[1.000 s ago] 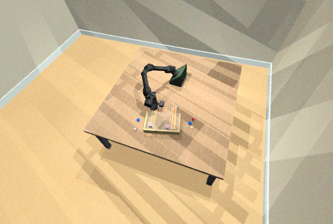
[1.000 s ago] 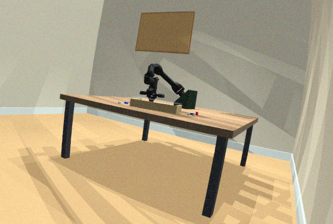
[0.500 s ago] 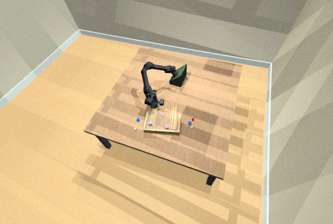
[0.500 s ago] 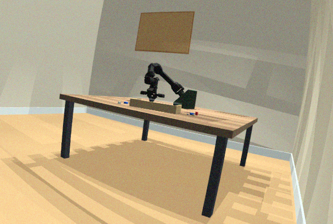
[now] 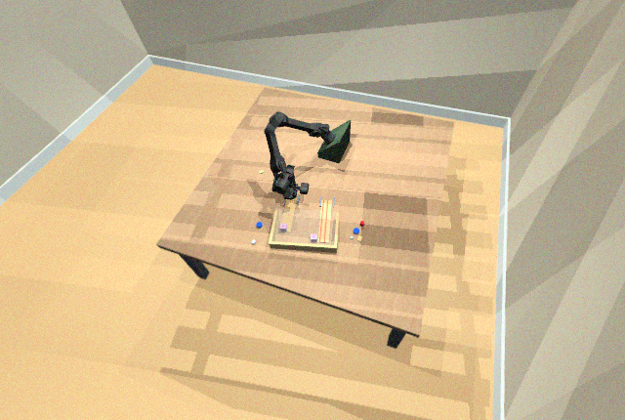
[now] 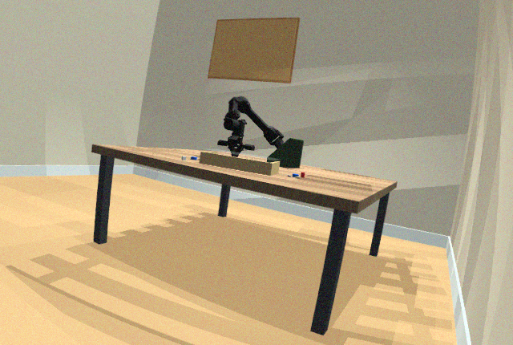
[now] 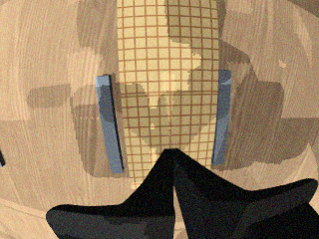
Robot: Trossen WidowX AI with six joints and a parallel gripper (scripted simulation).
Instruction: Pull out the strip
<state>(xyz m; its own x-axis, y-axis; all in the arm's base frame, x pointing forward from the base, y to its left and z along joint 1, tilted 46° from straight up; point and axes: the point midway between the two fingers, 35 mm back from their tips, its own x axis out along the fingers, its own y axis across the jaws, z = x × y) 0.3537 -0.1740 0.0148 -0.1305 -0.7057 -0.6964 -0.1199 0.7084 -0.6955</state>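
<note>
My gripper tip is now 9 cm short of the tan checked strip and 1 cm to the right of it. The rest, counted from my gripper tip: white bit 30 cm ahead, 11 cm to the right; red piece 8 cm ahead, 39 cm to the left, 1 cm above.
</note>
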